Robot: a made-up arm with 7 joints. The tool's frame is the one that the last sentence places. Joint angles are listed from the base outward.
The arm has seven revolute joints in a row. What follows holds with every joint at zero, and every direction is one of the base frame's.
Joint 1 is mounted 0.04 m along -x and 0.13 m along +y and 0.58 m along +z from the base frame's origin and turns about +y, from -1.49 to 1.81 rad.
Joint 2 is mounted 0.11 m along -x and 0.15 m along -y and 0.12 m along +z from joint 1 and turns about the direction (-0.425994, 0.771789, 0.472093), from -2.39 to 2.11 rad.
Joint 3 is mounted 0.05 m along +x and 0.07 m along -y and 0.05 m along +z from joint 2 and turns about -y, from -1.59 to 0.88 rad.
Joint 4 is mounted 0.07 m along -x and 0.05 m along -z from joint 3 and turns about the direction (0.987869, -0.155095, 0.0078), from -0.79 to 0.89 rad.
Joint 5 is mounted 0.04 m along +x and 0.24 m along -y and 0.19 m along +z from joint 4 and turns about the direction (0.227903, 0.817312, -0.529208), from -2.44 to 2.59 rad.
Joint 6 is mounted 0.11 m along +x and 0.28 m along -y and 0.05 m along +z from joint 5 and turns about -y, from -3.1 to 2.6 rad.
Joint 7 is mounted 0.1 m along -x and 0.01 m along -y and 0.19 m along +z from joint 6 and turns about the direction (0.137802, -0.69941, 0.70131), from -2.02 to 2.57 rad.
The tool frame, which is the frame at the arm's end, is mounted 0.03 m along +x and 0.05 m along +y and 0.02 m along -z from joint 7; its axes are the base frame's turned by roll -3.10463, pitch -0.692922 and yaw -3.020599 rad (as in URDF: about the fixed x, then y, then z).
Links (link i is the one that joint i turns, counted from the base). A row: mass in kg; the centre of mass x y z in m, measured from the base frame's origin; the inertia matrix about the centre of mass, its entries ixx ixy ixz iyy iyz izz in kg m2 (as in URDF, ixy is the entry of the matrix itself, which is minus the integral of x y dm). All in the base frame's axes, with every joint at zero. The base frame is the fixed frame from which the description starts. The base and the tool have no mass.
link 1: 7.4; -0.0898 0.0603 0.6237; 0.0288 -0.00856 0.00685 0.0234 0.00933 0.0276
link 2: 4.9; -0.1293 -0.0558 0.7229; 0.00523 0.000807 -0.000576 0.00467 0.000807 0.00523
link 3: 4.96; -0.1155 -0.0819 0.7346; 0.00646 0 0.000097 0.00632 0 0.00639
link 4: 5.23; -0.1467 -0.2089 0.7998; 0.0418 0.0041 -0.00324 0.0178 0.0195 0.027
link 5: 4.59; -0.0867 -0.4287 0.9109; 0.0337 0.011 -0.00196 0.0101 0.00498 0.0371
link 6: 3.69; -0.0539 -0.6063 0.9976; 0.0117 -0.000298 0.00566 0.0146 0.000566 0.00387
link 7: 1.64; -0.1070 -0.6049 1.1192; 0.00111 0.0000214 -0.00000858 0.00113 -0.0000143 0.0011
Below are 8 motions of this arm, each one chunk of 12 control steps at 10 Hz.
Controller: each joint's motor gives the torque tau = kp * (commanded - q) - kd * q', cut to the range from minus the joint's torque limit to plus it. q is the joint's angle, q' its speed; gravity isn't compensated. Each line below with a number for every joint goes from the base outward.
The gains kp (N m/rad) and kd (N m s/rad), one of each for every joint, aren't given. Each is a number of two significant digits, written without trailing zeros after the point. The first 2 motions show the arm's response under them.
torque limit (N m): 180 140 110 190 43 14 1.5
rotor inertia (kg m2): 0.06 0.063 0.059 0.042 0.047 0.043 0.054
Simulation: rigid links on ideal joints. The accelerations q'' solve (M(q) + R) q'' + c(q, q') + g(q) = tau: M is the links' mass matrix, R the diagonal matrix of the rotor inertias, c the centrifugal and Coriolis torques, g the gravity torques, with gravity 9.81 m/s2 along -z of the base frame. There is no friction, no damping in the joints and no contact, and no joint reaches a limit. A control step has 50 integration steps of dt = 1/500 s. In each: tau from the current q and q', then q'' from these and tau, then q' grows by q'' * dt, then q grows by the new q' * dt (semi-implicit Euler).
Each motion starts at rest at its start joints. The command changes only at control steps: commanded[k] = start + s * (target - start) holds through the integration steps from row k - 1 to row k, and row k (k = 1, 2, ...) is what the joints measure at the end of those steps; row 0 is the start. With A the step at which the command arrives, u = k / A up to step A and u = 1 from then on. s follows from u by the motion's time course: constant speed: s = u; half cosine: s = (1 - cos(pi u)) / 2; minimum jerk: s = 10 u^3 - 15 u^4 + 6 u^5; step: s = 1 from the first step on.
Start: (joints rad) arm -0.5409 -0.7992 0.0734 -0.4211 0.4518 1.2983 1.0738
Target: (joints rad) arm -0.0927 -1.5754 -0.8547 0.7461 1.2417 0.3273 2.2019
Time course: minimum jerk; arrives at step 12
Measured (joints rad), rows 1 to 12:
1: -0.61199 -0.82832 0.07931 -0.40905 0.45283 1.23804 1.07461
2: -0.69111 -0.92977 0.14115 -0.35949 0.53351 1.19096 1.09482
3: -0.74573 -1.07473 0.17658 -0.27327 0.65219 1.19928 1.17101
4: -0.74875 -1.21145 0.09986 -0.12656 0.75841 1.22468 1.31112
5: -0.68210 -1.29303 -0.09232 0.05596 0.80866 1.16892 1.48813
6: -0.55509 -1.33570 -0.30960 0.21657 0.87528 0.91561 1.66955
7: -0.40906 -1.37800 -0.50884 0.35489 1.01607 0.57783 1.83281
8: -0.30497 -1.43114 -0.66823 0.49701 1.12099 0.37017 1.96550
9: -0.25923 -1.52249 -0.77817 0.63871 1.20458 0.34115 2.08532
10: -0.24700 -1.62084 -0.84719 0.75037 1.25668 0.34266 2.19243
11: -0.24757 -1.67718 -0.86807 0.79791 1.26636 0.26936 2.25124
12: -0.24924 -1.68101 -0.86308 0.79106 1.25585 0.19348 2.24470
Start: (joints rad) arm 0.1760 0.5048 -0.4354 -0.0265 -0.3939 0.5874 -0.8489
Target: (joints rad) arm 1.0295 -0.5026 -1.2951 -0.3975 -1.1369 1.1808 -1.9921
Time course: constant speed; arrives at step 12
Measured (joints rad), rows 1 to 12:
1: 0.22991 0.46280 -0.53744 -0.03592 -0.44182 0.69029 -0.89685
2: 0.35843 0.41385 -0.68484 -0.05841 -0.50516 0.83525 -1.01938
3: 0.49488 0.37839 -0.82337 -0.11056 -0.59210 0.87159 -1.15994
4: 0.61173 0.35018 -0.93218 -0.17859 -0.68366 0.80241 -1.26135
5: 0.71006 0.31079 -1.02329 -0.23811 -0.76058 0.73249 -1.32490
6: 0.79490 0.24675 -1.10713 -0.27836 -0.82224 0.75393 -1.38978
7: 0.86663 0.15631 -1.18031 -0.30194 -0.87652 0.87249 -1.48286
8: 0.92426 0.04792 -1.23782 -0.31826 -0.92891 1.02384 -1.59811
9: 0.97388 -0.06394 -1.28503 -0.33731 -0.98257 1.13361 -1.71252
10: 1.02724 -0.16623 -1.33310 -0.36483 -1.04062 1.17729 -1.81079
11: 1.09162 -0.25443 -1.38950 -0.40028 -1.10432 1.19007 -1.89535
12: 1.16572 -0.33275 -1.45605 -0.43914 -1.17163 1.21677 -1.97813
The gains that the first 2 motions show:
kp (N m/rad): 320 270 150 510 84 23 7.9
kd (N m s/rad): 21 22 7.7 23 3.7 0.86 0.42
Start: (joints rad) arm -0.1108 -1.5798 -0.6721 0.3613 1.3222 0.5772 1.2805
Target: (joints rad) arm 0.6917 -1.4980 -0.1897 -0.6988 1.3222 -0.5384 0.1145
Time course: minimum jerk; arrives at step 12
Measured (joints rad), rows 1 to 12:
1: -0.17501 -1.60476 -0.67918 0.35612 1.35621 0.59226 1.28268
2: -0.23183 -1.67038 -0.63305 0.36823 1.33742 0.50512 1.26153
3: -0.25535 -1.73915 -0.57000 0.34173 1.32758 0.34612 1.18197
4: -0.21938 -1.77325 -0.50708 0.24971 1.33951 0.14428 1.03941
5: -0.12126 -1.76786 -0.43763 0.09729 1.36370 -0.04541 0.86015
6: 0.01656 -1.74066 -0.35241 -0.08377 1.37539 -0.17105 0.67421
7: 0.16563 -1.71040 -0.26295 -0.25991 1.37343 -0.26378 0.49736
8: 0.30333 -1.68486 -0.18633 -0.41011 1.37206 -0.38261 0.33664
9: 0.41446 -1.66411 -0.13287 -0.52299 1.37361 -0.52149 0.20425
10: 0.49078 -1.64758 -0.10437 -0.59382 1.37327 -0.62912 0.11754
11: 0.53015 -1.63626 -0.09658 -0.62450 1.36866 -0.67702 0.08418
12: 0.53615 -1.63229 -0.10148 -0.62501 1.36092 -0.68916 0.09172

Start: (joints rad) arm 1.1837 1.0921 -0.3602 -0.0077 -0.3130 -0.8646 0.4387
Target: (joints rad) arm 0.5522 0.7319 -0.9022 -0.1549 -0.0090 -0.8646 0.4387
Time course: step
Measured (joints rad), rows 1 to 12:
1: 0.83557 0.97975 -0.94376 -0.22125 -0.16106 -0.89509 0.46406
2: 0.73245 0.92539 -1.03986 -0.21203 -0.09758 -1.10491 0.47296
3: 0.70921 0.86809 -1.05266 -0.17392 -0.03466 -1.01243 0.45220
4: 0.68518 0.83778 -1.01983 -0.16945 -0.03671 -0.93597 0.43321
5: 0.67264 0.84039 -0.98971 -0.18610 -0.07266 -0.89465 0.43602
6: 0.68048 0.85966 -0.98878 -0.20228 -0.10414 -0.88501 0.45283
7: 0.70026 0.87989 -1.01168 -0.21008 -0.11518 -0.92293 0.46489
8: 0.71998 0.89271 -1.04125 -0.21042 -0.11092 -0.97332 0.46381
9: 0.72985 0.89579 -1.05762 -0.20739 -0.10283 -0.99645 0.45571
10: 0.72663 0.89123 -1.05162 -0.20438 -0.09816 -0.98324 0.45022
11: 0.71485 0.88333 -1.03174 -0.20261 -0.09764 -0.94981 0.45072
12: 0.70243 0.87587 -1.01399 -0.20132 -0.09749 -0.92274 0.45396

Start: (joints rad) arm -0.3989 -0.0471 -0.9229 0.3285 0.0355 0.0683 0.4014
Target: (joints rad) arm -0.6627 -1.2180 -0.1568 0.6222 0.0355 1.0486 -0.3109
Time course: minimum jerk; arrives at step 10
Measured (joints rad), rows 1 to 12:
1: -0.45354 -0.08264 -0.92536 0.35905 0.04515 -0.01063 0.39333
2: -0.51295 -0.18955 -0.88006 0.41621 0.10559 0.02725 0.35710
3: -0.57205 -0.34419 -0.78940 0.46912 0.13271 0.29637 0.28733
4: -0.62304 -0.53189 -0.67620 0.51405 0.13341 0.62983 0.19657
5: -0.66902 -0.74478 -0.56530 0.56412 0.14748 0.81304 0.07647
6: -0.71549 -0.95319 -0.46018 0.60659 0.15629 0.89239 -0.07228
7: -0.75015 -1.12124 -0.35996 0.63045 0.14089 0.98022 -0.21225
8: -0.76663 -1.23185 -0.27917 0.63719 0.11352 1.05116 -0.30394
9: -0.76701 -1.28410 -0.23473 0.63081 0.09042 1.05067 -0.33656
10: -0.75477 -1.29211 -0.22583 0.61601 0.07872 0.99299 -0.32565
11: -0.73764 -1.28260 -0.22627 0.60077 0.07066 0.93202 -0.30089
12: -0.72810 -1.27360 -0.22243 0.59357 0.06183 0.91250 -0.28776

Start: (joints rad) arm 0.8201 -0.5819 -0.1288 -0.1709 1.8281 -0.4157 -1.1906
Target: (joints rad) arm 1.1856 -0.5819 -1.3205 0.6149 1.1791 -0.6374 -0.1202
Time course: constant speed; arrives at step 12
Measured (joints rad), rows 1 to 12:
1: 0.84632 -0.58471 -0.20314 -0.07496 1.74679 -0.42661 -1.14444
2: 0.86062 -0.57717 -0.32571 0.03501 1.56618 -0.63110 -1.02308
3: 0.87803 -0.58409 -0.41560 0.11018 1.48440 -0.75638 -0.87721
4: 0.89908 -0.60585 -0.49240 0.16538 1.48013 -0.70135 -0.76905
5: 0.92761 -0.61480 -0.58245 0.21835 1.43916 -0.65538 -0.70329
6: 0.96309 -0.60647 -0.67991 0.26879 1.36241 -0.67433 -0.63709
7: 1.00185 -0.59457 -0.77584 0.31660 1.29746 -0.68437 -0.54760
8: 1.04030 -0.58541 -0.86968 0.36514 1.24584 -0.66914 -0.44770
9: 1.07592 -0.57910 -0.96114 0.41561 1.19273 -0.66116 -0.35343
10: 1.10776 -0.57653 -1.04963 0.46871 1.13689 -0.66784 -0.26599
11: 1.13617 -0.57846 -1.13588 0.52488 1.08199 -0.67882 -0.17940
12: 1.16244 -0.58376 -1.22116 0.58330 1.02824 -0.69096 -0.09037

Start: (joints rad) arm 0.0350 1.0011 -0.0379 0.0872 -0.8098 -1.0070 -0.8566
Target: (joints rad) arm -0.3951 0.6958 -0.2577 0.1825 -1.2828 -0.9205 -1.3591
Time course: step
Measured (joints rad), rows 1 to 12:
1: -0.16399 0.95491 -0.46583 0.16017 -1.09503 -1.17070 -0.98380
2: -0.25985 0.89257 -0.48427 0.17807 -1.08396 -1.32949 -1.27827
3: -0.31241 0.83237 -0.43009 0.19758 -1.11209 -1.18462 -1.45155
4: -0.36148 0.77801 -0.35957 0.20991 -1.17080 -0.96757 -1.42868
5: -0.41546 0.72402 -0.29575 0.22161 -1.21723 -0.85802 -1.34794
6: -0.45980 0.67409 -0.25209 0.23599 -1.23785 -0.82281 -1.31821
7: -0.48462 0.63807 -0.22972 0.24888 -1.24284 -0.79013 -1.34196
8: -0.49099 0.62055 -0.22512 0.25691 -1.23840 -0.75944 -1.37229
9: -0.48447 0.62052 -0.23399 0.25852 -1.22754 -0.75918 -1.37987
10: -0.47022 0.63467 -0.25178 0.25358 -1.21436 -0.79397 -1.36839
11: -0.45184 0.65826 -0.27443 0.24428 -1.20158 -0.84702 -1.35409
12: -0.43177 0.68553 -0.29884 0.23432 -1.18896 -0.90025 -1.34601

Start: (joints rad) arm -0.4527 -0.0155 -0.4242 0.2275 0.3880 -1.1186 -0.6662
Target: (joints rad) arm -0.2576 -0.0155 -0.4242 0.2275 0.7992 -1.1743 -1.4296
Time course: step
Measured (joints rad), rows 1 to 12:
1: -0.35987 -0.02933 -0.40179 0.25124 0.72356 -1.12123 -0.78738
2: -0.34820 -0.11007 -0.42212 0.32486 0.92521 -1.42550 -1.16604
3: -0.39935 -0.20478 -0.42093 0.37246 1.01842 -1.60844 -1.53928
4: -0.43120 -0.25371 -0.41180 0.38807 1.01552 -1.58105 -1.60773
5: -0.43161 -0.24337 -0.39947 0.36970 0.95212 -1.46655 -1.46089
6: -0.40847 -0.20066 -0.39963 0.33371 0.90767 -1.34306 -1.34843
7: -0.38334 -0.15930 -0.40258 0.30934 0.88311 -1.28718 -1.35865
8: -0.37290 -0.13980 -0.40127 0.30860 0.86566 -1.30985 -1.41727
9: -0.37633 -0.14516 -0.40084 0.32063 0.87760 -1.35888 -1.44297
10: -0.38643 -0.16475 -0.40282 0.33384 0.90929 -1.39750 -1.42694
11: -0.39602 -0.18331 -0.40412 0.34259 0.93022 -1.42076 -1.40323
12: -0.40055 -0.19140 -0.40351 0.34451 0.93123 -1.42360 -1.39615

